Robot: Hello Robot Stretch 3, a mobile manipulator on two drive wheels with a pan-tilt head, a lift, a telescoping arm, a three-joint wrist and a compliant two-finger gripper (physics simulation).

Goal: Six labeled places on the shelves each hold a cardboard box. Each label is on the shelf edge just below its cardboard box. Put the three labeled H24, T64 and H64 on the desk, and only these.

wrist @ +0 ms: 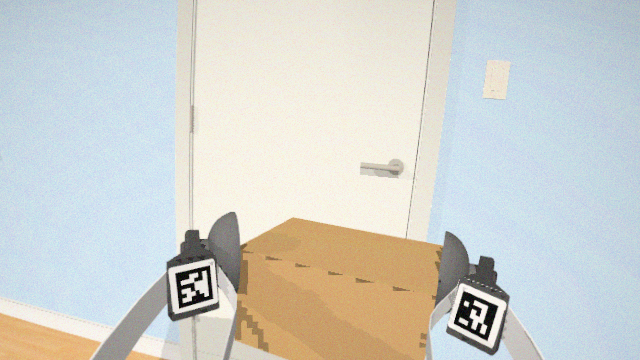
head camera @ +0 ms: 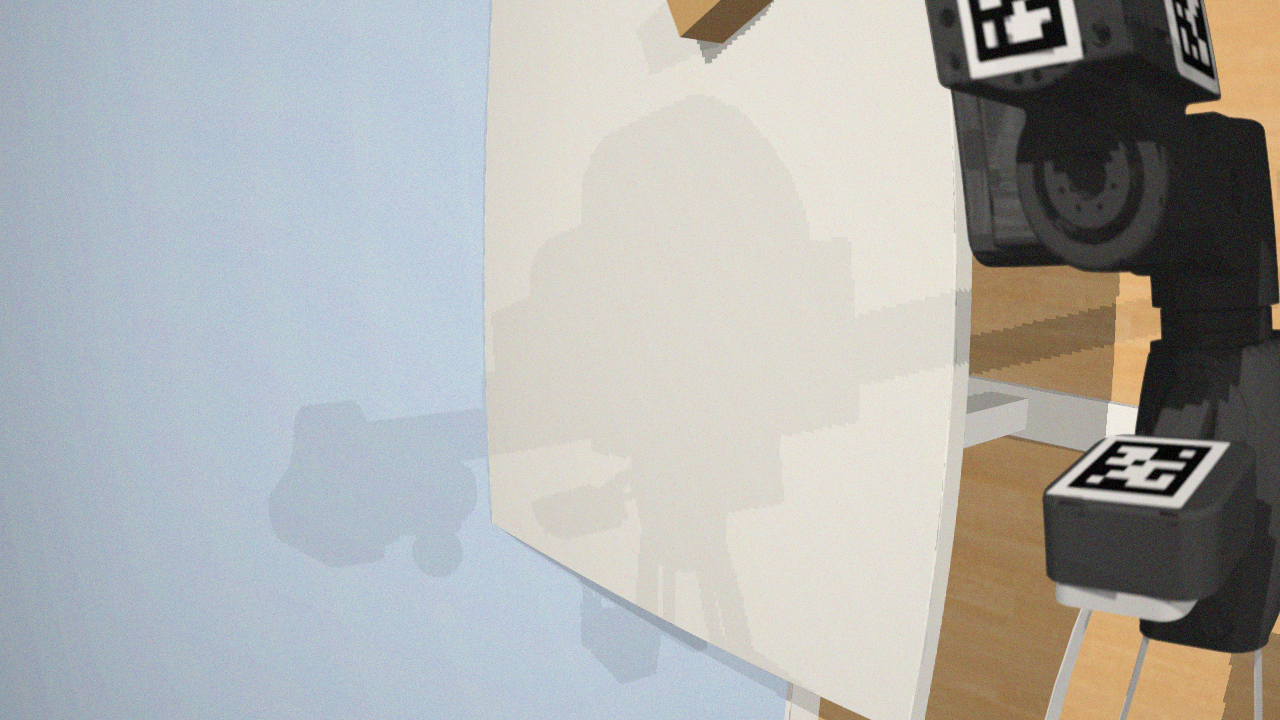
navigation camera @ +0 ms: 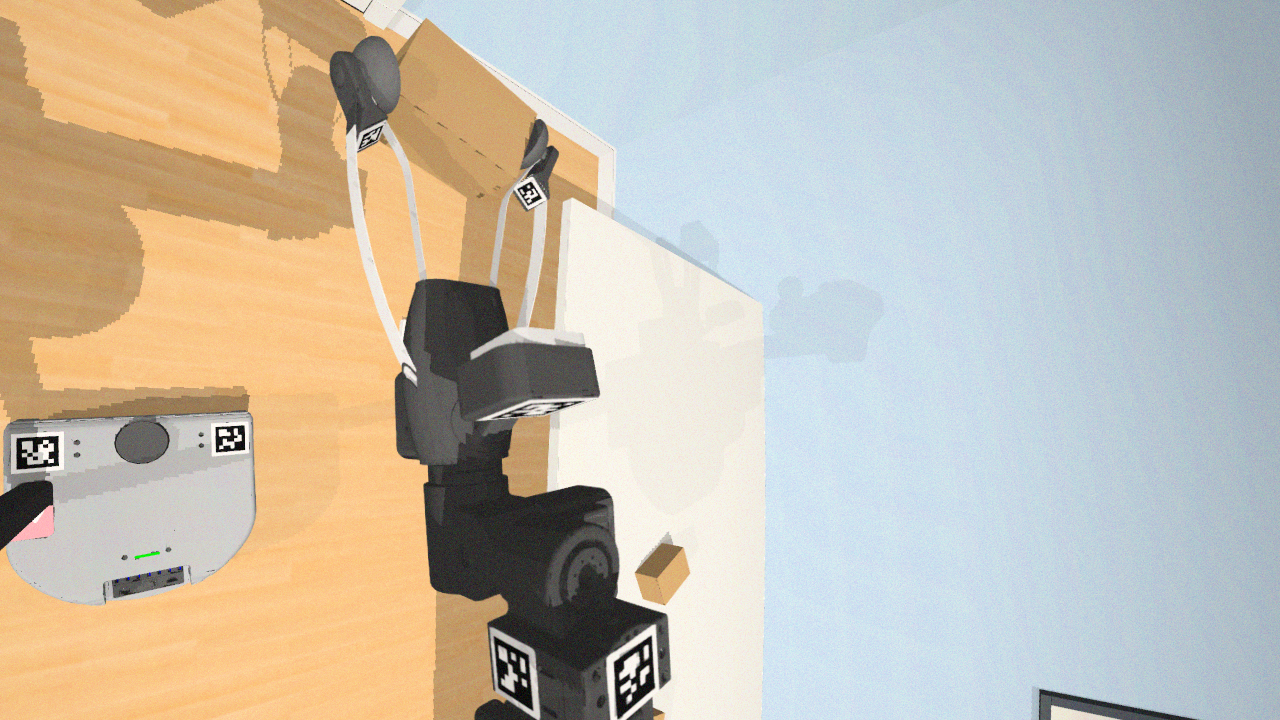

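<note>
A large cardboard box is held between the two fingertips of my gripper, which is shut on it. In the navigation camera view the held box is beyond the desk's end, over the floor side. The white desk lies beside my wrist. One small cardboard box stands on the desk; the head camera view cuts it off at the top. A sliver of another cardboard box shows behind my wrist. No labels or shelves show.
A white door with a handle and a light switch on the blue wall are ahead of the gripper. My mobile base is on the wooden floor. A desk leg shows under the desk. A picture frame shows at the lower right.
</note>
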